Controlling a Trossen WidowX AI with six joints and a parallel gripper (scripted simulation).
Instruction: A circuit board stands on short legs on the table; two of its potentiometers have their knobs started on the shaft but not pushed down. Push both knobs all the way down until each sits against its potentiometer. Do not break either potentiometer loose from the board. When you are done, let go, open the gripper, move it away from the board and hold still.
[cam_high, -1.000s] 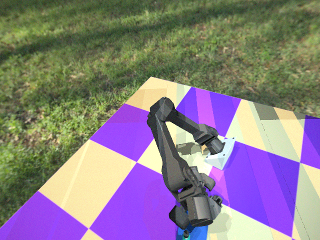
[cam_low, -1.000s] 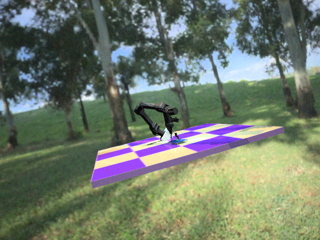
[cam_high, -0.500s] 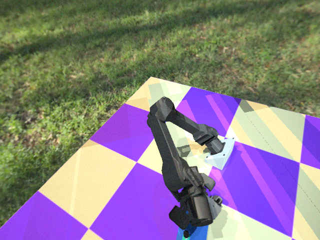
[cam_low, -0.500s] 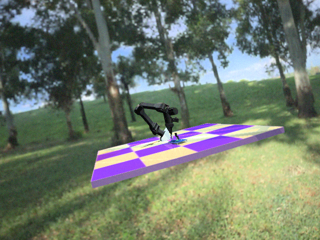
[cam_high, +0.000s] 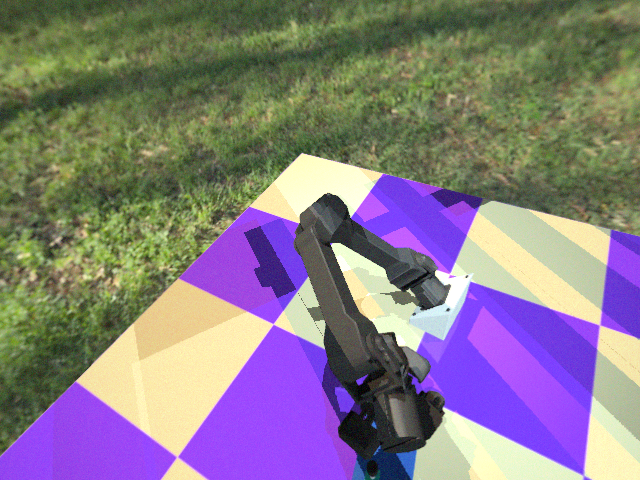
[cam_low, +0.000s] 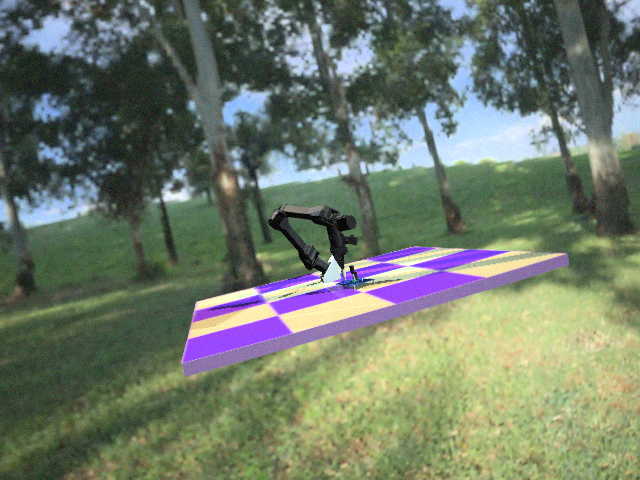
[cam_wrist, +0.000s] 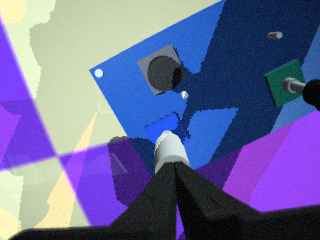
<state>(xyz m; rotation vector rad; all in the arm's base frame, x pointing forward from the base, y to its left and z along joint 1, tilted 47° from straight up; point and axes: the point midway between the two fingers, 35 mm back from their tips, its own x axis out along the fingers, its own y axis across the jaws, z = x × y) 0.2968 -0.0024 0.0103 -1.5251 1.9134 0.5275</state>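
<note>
Now: the white-topped knob 20 mm below my gripper tip. The rest, counted from my gripper tip: green potentiometer 90 mm ahead, 20 mm below, 10 mm to the left.
</note>
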